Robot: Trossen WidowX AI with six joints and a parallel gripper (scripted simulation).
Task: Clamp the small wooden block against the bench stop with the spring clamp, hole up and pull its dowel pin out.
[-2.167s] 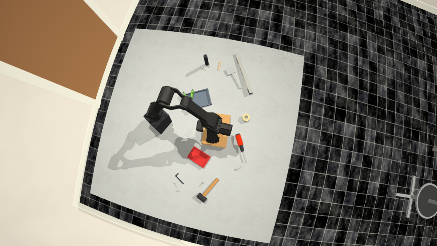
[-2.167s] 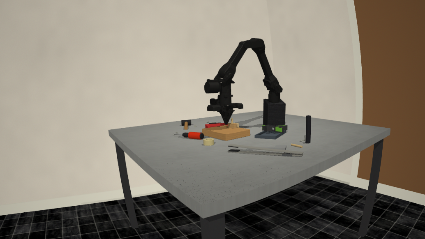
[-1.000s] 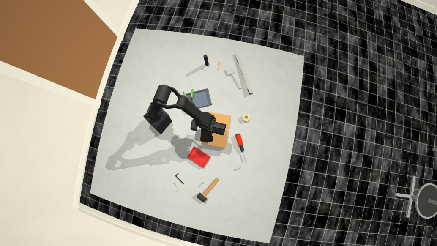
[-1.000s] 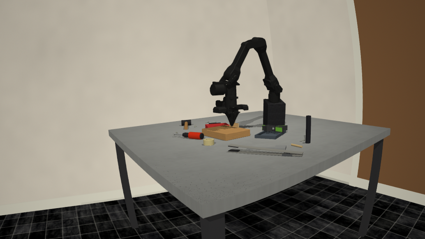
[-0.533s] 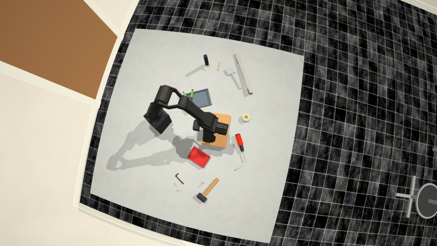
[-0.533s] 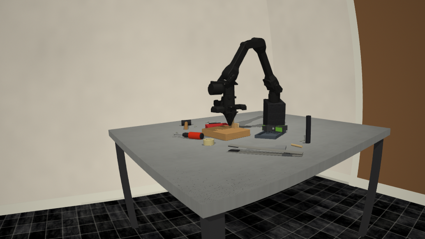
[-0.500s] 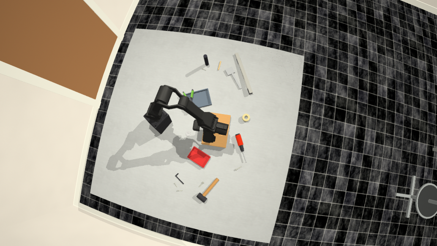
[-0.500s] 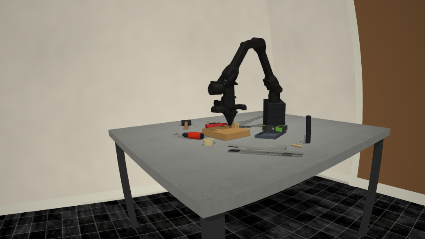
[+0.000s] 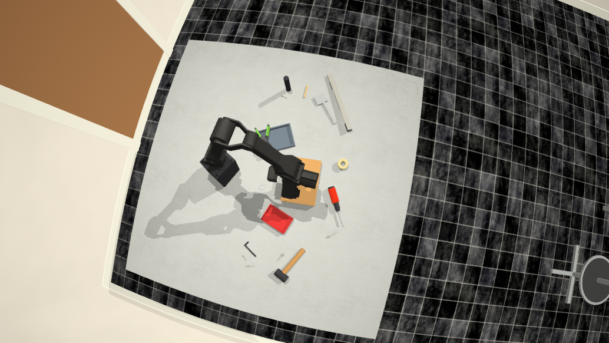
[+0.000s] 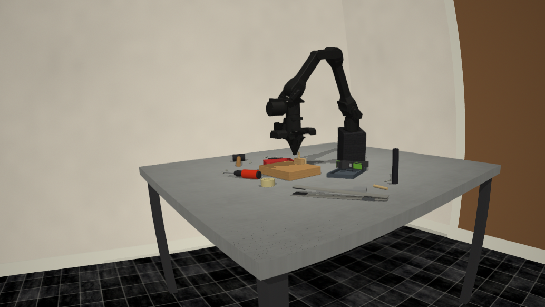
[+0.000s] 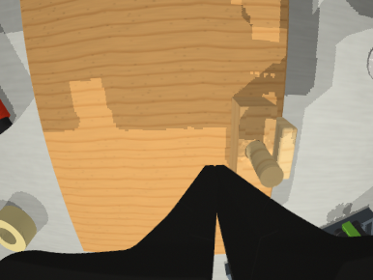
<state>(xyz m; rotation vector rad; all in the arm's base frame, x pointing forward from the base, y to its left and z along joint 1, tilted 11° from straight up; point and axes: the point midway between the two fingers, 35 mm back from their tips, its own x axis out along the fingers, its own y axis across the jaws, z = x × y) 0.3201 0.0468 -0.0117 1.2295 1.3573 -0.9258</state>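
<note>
The dowel pin lies 5 cm below my hand, 2 cm behind it and 1 cm to the right of it. From my hand the other things lie so: small wooden block (6 cm below, 2 cm behind, 1 cm to the right); wooden board (9 cm below, 3 cm ahead, 1 cm to the left); wooden stop (6 cm below, 4 cm behind, 1 cm to the right).
</note>
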